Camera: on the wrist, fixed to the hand. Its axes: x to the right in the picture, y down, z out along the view.
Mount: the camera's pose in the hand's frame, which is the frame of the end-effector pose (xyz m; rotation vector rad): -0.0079 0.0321 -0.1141 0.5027 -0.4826 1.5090
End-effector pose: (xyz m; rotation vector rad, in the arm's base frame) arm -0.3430 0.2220 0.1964 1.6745 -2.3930 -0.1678
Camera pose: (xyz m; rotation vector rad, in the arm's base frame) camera -0.3423 0.2439 0.3131 0.4211 2.7130 -0.2627
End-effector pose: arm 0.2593 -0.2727 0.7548 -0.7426 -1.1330 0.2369
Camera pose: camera 0.3628 -0.3005 0.7034 -0.9701 -0.6640 1.9679
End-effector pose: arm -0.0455 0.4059 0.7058 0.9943 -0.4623 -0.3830
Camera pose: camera 0.0121 0.5063 0.6791 0.7584 -1.6257 0.9221
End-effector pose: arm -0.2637 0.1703 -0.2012 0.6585 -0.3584 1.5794
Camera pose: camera -0.3177 0.2271 -0.2905 -1.1075 0.8207 -2.5288
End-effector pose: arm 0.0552 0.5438 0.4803 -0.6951 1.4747 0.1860
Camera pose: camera -0.0589 0.5110 0.4841 0.9267 1.2058 0.9974
